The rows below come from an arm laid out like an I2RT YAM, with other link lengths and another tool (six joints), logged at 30 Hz.
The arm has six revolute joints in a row. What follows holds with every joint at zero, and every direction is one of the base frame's. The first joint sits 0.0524 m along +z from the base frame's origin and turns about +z. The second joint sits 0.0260 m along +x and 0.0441 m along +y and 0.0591 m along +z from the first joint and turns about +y. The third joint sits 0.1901 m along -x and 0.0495 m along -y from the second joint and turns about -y. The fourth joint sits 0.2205 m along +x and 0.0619 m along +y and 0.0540 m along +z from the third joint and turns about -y. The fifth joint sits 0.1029 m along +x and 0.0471 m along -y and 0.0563 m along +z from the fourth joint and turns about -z. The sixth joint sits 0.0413 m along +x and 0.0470 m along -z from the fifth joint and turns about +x. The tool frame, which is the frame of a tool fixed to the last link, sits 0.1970 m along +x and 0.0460 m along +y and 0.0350 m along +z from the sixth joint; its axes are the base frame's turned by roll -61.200, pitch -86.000 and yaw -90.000 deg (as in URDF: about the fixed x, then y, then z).
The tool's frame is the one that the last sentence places.
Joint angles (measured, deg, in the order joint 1, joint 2, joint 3, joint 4, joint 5, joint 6), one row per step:
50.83 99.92 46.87 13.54 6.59 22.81
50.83 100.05 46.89 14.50 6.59 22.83
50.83 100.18 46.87 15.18 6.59 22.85
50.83 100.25 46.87 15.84 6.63 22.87
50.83 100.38 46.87 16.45 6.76 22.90
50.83 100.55 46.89 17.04 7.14 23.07
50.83 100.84 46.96 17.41 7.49 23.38
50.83 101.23 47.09 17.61 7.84 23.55
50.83 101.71 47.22 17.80 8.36 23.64
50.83 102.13 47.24 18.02 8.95 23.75
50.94 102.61 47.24 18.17 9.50 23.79
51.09 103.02 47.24 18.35 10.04 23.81
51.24 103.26 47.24 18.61 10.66 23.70
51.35 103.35 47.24 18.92 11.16 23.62
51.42 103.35 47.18 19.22 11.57 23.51
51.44 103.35 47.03 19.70 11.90 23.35
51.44 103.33 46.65 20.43 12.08 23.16
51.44 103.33 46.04 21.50 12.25 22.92
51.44 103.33 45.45 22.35 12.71 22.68
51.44 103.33 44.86 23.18 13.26 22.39
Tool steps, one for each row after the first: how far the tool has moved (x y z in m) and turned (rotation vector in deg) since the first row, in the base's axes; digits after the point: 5 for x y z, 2 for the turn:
0.00170 0.00206 0.00410 0.67 -0.53 -0.01
0.00272 0.00329 0.00640 1.09 -0.85 -0.02
0.00396 0.00452 0.00932 1.55 -1.23 -0.07
0.00532 0.00528 0.01145 1.89 -1.58 -0.19
0.00757 0.00528 0.01335 2.18 -1.95 -0.59
0.00945 0.00485 0.01347 2.34 -2.05 -1.06
0.01099 0.00418 0.01220 2.26 -2.09 -1.44
0.01286 0.00291 0.01004 1.99 -2.19 -1.90
0.01472 0.00112 0.00768 1.69 -2.31 -2.43
0.01528 -0.00022 0.00421 1.24 -2.35 -2.77
0.01564 -0.00113 0.00154 0.86 -2.47 -3.06
0.01650 -0.00175 0.00081 0.58 -2.84 -3.32
0.01760 -0.00193 0.00172 0.51 -3.25 -3.56
0.01859 -0.00222 0.00286 0.48 -3.65 -3.75
0.01965 -0.00257 0.00420 0.53 -4.09 -3.90
0.02003 -0.00303 0.00512 0.64 -4.49 -3.94
0.02011 -0.00375 0.00577 0.79 -4.97 -3.94
0.02075 -0.00569 0.00549 0.68 -5.46 -4.17
0.02157 -0.00794 0.00511 0.48 -6.01 -4.44

